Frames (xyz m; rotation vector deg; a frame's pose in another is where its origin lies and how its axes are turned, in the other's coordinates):
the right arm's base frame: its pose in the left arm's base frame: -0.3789 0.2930 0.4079 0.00 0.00 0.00
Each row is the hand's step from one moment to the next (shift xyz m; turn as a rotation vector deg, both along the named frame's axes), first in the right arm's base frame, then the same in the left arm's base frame.
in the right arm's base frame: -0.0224 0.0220 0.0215 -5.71 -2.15 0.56
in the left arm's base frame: -0.0224 0.0220 0.0215 -5.71 -2.15 0.56
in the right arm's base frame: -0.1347 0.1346 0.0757 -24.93 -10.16 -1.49
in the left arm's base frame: -0.1347 0.1346 0.0757 -24.93 -10.16 -1.49
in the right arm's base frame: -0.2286 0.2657 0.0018 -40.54 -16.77 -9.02
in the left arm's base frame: -0.2286 0.2657 0.0018 -40.54 -16.77 -9.02
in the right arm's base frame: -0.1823 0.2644 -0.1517 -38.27 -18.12 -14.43
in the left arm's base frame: -0.1823 0.2644 -0.1517 -38.27 -18.12 -14.43
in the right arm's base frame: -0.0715 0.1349 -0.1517 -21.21 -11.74 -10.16
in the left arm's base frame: -0.0715 0.1349 -0.1517 -21.21 -11.74 -10.16
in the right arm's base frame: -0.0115 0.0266 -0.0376 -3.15 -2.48 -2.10
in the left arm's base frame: -0.0115 0.0266 -0.0376 -3.15 -2.48 -2.10
